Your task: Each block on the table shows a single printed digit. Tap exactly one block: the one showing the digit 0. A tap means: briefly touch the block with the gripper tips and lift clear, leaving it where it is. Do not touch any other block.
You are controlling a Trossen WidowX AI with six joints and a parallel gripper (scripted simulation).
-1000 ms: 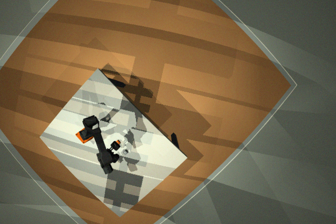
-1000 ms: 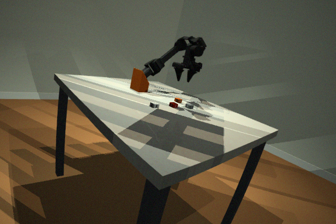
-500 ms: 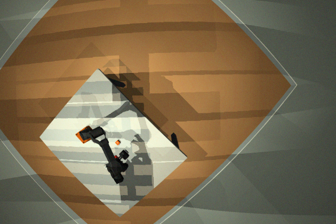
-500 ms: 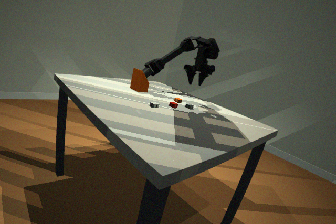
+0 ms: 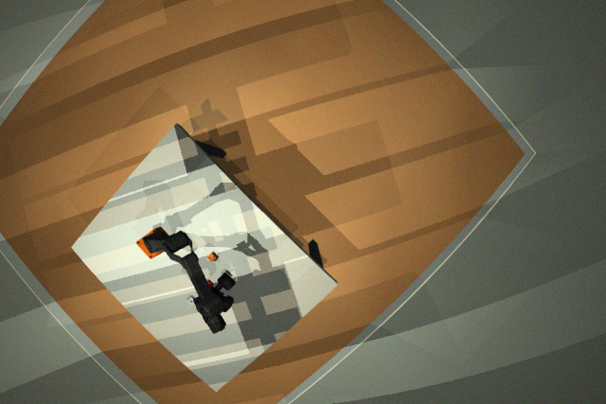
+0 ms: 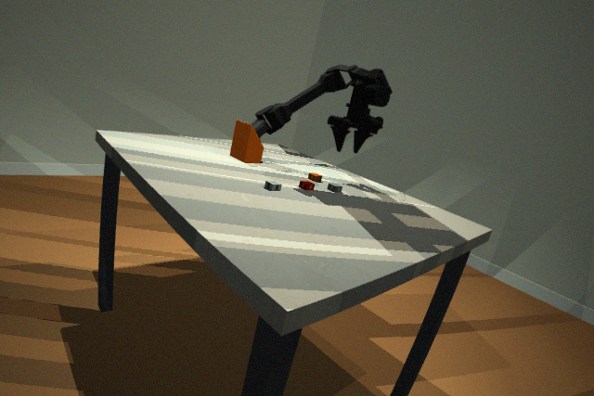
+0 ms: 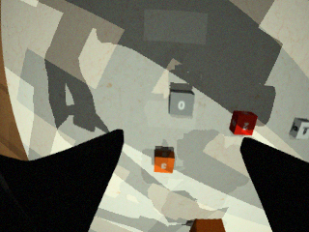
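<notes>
Now: gripper tip 10 mm to the left of the grey block and 120 mm above it. The rest, counted from my gripper tip: orange block 110 mm behind, 10 mm to the right, 120 mm below; white block 240 mm to the right, 120 mm below; red block 20 mm behind, 110 mm to the right, 120 mm below.
</notes>
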